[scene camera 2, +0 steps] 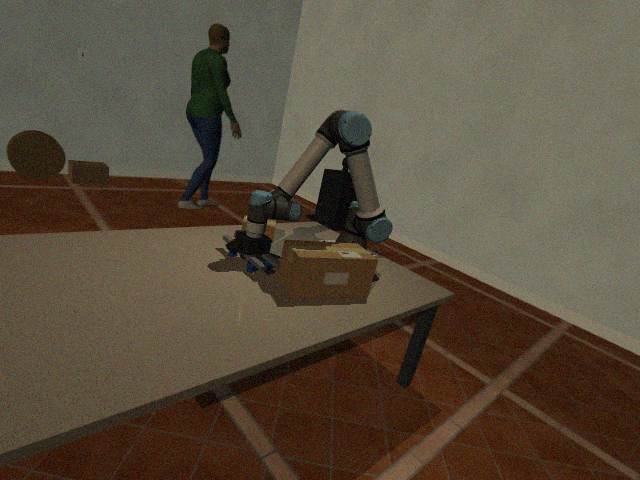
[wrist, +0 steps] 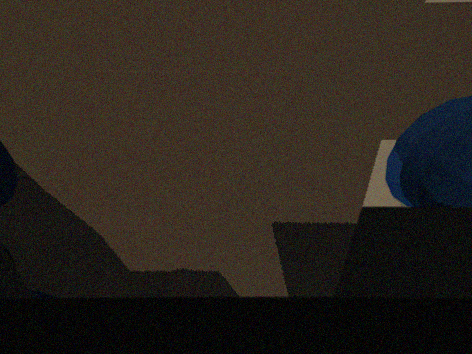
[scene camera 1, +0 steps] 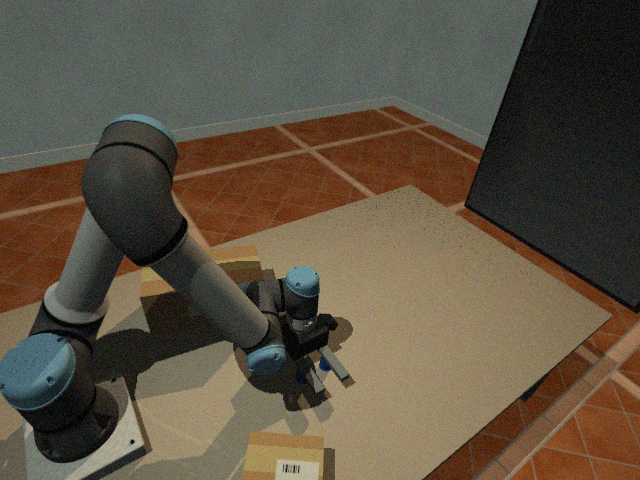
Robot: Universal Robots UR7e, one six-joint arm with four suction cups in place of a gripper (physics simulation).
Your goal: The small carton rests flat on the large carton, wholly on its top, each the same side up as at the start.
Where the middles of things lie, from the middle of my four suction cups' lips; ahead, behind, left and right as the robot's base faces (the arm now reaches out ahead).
The small carton [scene camera 1: 264,448] lies 19 cm behind my suction cup, 24 cm to the right of it and 3 cm above it. The rest, counted from my suction cup: large carton [scene camera 2: 308,269]: 15 cm behind, 27 cm to the left, 6 cm above.
